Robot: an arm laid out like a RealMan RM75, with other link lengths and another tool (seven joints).
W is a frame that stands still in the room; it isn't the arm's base.
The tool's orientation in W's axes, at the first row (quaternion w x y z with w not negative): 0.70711, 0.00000, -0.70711, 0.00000
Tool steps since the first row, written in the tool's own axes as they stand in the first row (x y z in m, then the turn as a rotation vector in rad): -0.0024, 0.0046, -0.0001, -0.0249, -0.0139, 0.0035; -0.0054, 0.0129, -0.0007, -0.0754, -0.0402, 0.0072; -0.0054, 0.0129, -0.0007, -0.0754, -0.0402, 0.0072; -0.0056, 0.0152, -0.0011, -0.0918, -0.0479, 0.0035; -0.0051, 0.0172, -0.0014, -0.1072, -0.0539, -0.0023; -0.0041, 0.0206, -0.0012, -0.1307, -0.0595, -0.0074; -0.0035, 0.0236, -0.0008, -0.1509, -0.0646, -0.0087; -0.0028, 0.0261, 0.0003, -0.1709, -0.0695, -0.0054; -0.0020, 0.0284, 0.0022, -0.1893, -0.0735, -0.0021; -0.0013, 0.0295, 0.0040, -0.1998, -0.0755, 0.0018
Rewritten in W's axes. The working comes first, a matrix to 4 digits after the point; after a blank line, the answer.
The tool's axes in the first row as the columns of a matrix, in W's axes (used below as rounded here):
0.0000, 0.0000, -1.0000
0.0000, 1.0000, 0.0000
1.0000, 0.0000, 0.0000

0.0001, 0.0046, -0.0024, -0.0035, -0.0139, -0.0249; 0.0007, 0.0129, -0.0054, -0.0072, -0.0402, -0.0754; 0.0007, 0.0129, -0.0054, -0.0072, -0.0402, -0.0754; 0.0011, 0.0152, -0.0056, -0.0035, -0.0479, -0.0918; 0.0014, 0.0172, -0.0051, 0.0023, -0.0539, -0.1072; 0.0012, 0.0206, -0.0041, 0.0074, -0.0595, -0.1307; 0.0008, 0.0236, -0.0035, 0.0087, -0.0646, -0.1509; -0.0003, 0.0261, -0.0028, 0.0054, -0.0695, -0.1709; -0.0022, 0.0284, -0.0020, 0.0021, -0.0735, -0.1893; -0.0040, 0.0295, -0.0013, -0.0018, -0.0755, -0.1998
